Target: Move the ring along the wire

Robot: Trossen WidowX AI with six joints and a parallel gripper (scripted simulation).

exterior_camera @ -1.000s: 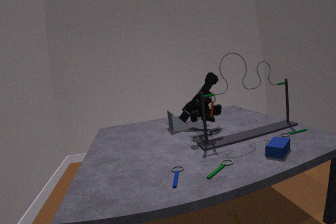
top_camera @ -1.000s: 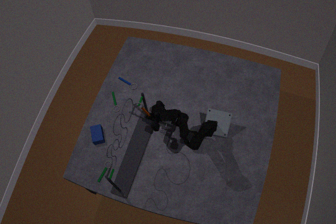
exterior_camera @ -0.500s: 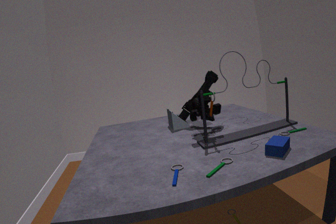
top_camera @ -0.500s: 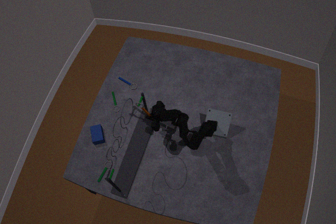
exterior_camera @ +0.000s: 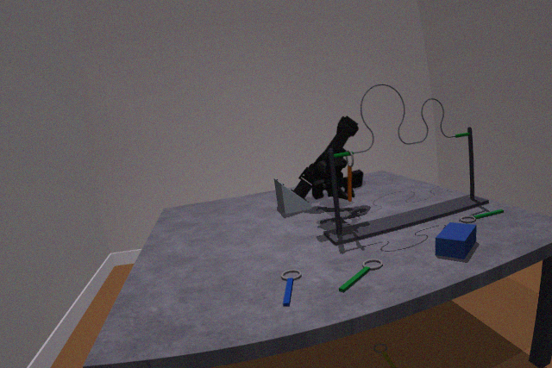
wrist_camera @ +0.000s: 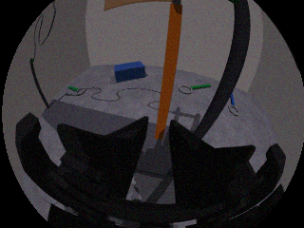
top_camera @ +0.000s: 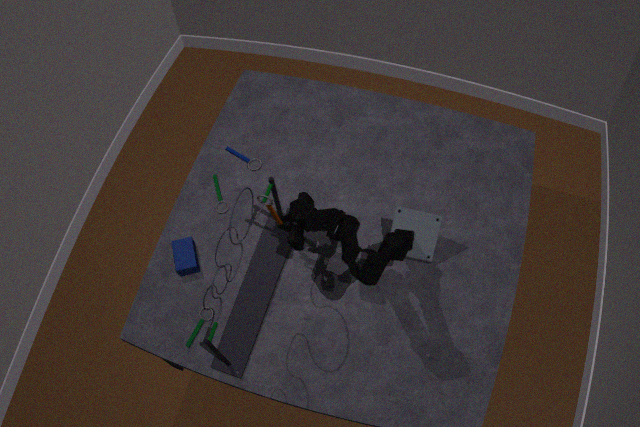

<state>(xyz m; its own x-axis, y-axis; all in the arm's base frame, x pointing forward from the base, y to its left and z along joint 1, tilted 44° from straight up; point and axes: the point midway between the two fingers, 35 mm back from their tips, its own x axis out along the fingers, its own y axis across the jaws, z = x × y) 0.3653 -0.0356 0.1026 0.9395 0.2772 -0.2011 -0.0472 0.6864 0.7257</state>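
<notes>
The ring with orange handle is 9 cm above my gripper tip and 2 cm ahead of it. The rest, counted from my gripper tip: blue-handled ring 29 cm to the right, 23 cm ahead, 11 cm below.
</notes>
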